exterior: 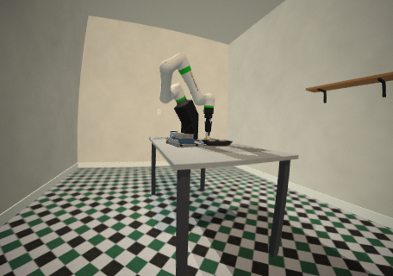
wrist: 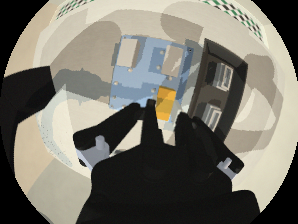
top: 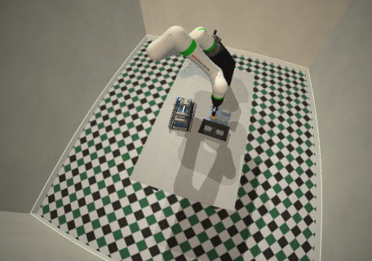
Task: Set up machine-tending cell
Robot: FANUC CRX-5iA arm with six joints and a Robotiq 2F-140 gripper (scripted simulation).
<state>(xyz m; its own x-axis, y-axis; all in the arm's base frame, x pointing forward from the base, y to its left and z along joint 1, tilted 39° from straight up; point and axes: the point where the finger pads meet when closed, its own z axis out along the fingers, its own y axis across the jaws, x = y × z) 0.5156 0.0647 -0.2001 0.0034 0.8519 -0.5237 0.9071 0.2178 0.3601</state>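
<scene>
Now: hand 40 mm above the brass blank.
</scene>
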